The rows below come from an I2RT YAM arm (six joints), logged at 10 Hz.
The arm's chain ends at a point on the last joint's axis. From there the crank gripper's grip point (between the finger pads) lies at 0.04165 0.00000 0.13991 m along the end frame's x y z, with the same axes.
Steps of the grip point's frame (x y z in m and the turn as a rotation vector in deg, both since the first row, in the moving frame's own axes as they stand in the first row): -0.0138, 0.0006, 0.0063, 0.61, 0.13, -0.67; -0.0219, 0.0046, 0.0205, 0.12, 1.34, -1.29; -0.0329, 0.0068, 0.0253, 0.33, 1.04, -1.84; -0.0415, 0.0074, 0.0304, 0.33, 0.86, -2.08; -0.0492, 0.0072, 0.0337, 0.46, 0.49, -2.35; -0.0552, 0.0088, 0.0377, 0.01, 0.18, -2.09
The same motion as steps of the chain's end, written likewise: -0.0141, 0.0026, 0.0064, 0.61, 0.13, -0.67; -0.0251, 0.0059, 0.0215, 0.12, 1.34, -1.29; -0.0354, 0.0090, 0.0261, 0.33, 1.04, -1.84; -0.0436, 0.0098, 0.0310, 0.33, 0.86, -2.08; -0.0503, 0.0101, 0.0341, 0.46, 0.49, -2.35; -0.0556, 0.0104, 0.0378, 0.01, 0.18, -2.09
